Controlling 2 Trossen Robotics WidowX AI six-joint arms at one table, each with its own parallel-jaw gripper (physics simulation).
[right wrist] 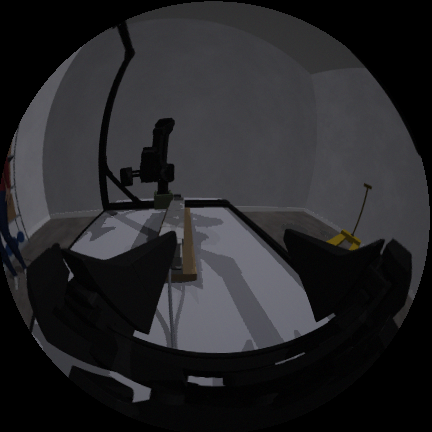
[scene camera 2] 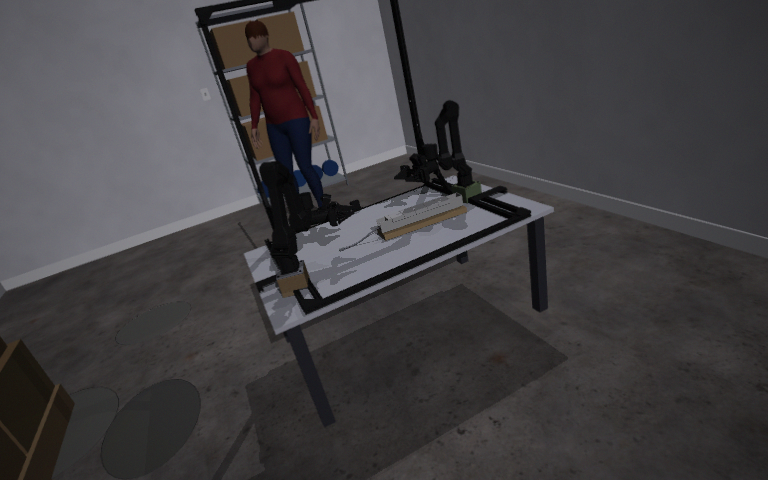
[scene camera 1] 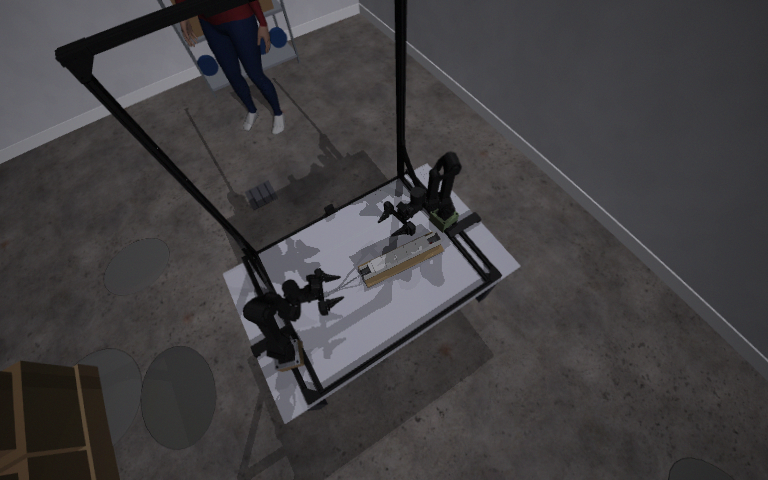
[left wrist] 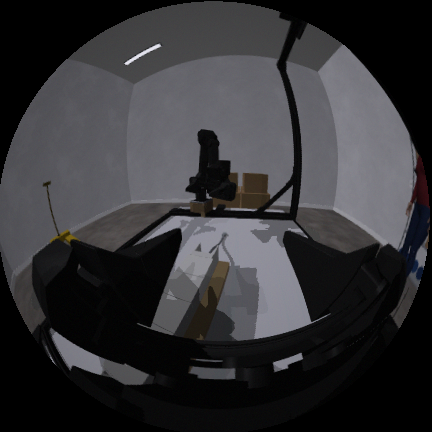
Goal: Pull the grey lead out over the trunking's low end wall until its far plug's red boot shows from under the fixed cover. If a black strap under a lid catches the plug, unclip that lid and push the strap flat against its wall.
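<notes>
The pale grey trunking lies on the table, a wooden strip along one side. A small dark red patch shows at its right end in scene camera 1; I cannot tell what it is. The grey lead runs from its left end onto the table, in more than one strand. My right gripper is open and empty, above the lead's outer part. My left gripper is open and empty, above and behind the trunking. Black strap, plug and lid clips cannot be made out.
A black frame borders the white table, with uprights behind it. The left arm's green base block stands close to the trunking's right end. The right arm's base is at the table's left. A person stands behind the table.
</notes>
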